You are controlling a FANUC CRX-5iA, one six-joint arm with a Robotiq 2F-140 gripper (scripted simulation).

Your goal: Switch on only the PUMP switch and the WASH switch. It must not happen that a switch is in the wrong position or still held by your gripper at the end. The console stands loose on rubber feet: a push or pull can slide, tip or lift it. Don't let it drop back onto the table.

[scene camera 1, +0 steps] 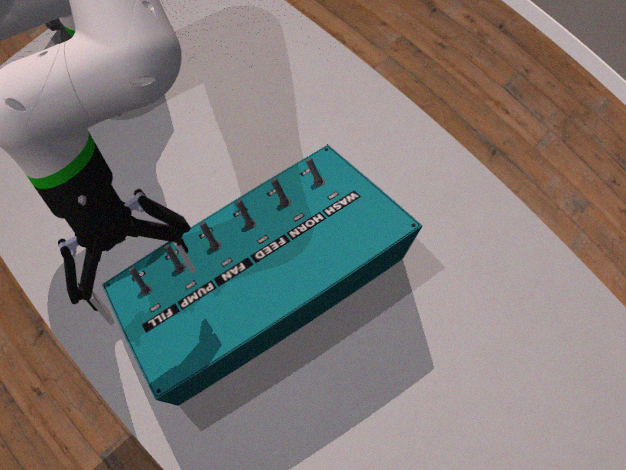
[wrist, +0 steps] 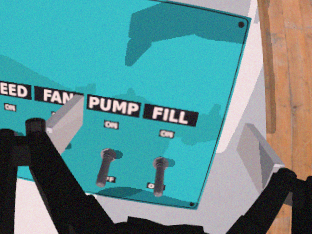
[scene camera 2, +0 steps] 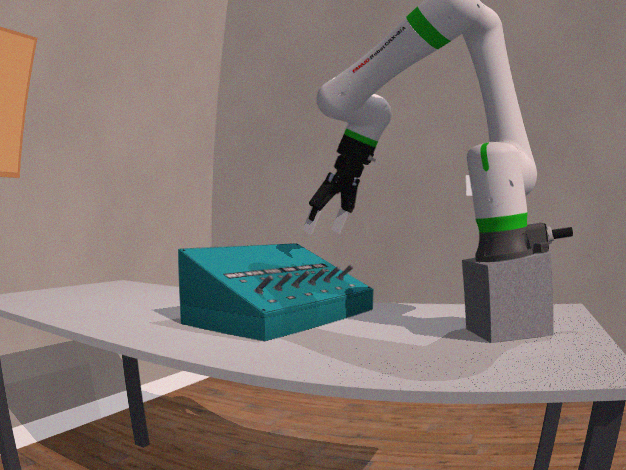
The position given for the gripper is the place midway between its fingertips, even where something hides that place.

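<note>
Teal console [scene camera 1: 303,246], [wrist: 157,88], [scene camera 2: 218,286]. Gripper [scene camera 1: 149,292], [wrist: 163,123], [scene camera 2: 321,231].
</note>
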